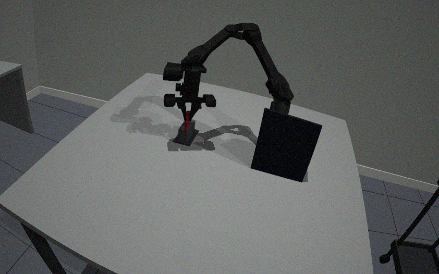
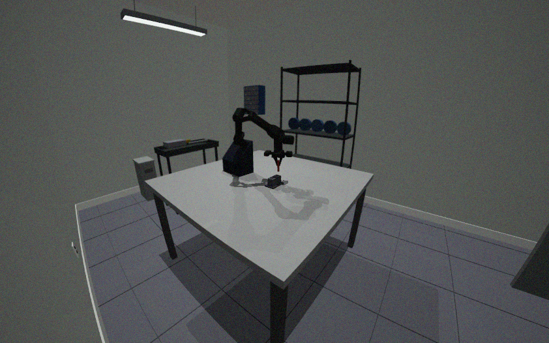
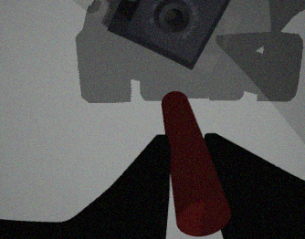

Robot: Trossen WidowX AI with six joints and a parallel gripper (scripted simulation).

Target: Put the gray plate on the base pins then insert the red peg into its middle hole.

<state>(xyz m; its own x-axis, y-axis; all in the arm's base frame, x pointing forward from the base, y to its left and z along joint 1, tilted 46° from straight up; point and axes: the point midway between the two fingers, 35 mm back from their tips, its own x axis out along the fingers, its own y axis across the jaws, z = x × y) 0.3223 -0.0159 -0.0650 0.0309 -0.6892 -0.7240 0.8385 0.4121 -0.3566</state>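
The gray plate is 70 mm to the right of my gripper tip, 70 mm below it and 30 mm ahead of it. Also, from my gripper tip: red peg (right at my gripper tip).
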